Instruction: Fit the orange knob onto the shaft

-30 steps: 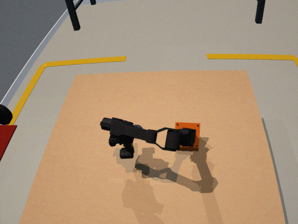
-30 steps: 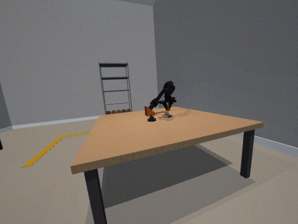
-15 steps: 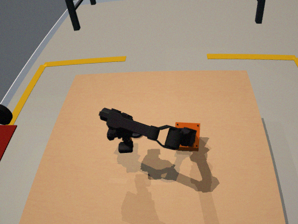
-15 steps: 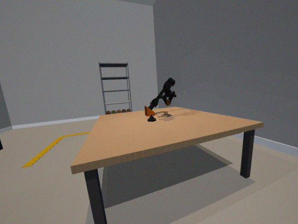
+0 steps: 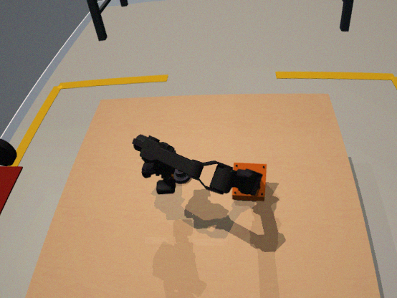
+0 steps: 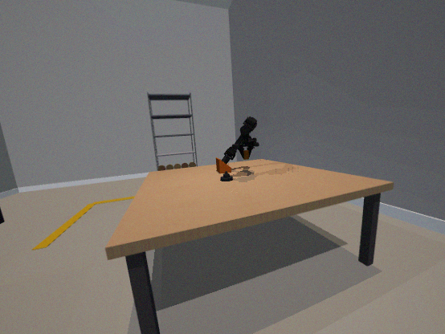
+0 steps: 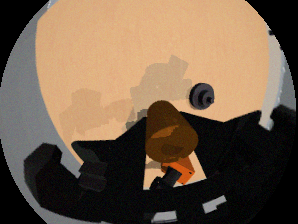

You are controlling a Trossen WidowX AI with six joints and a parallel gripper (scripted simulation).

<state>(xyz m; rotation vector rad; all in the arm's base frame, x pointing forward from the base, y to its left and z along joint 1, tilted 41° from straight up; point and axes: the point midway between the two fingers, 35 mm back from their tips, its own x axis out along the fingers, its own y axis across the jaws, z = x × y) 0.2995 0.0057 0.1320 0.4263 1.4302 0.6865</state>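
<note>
Right now my gripper tip is 15 cm to the left of the pedestal, 11 cm above it and 1 cm short of it. The rest, counted from my gripper tip: orange knob 2 cm above.
</note>
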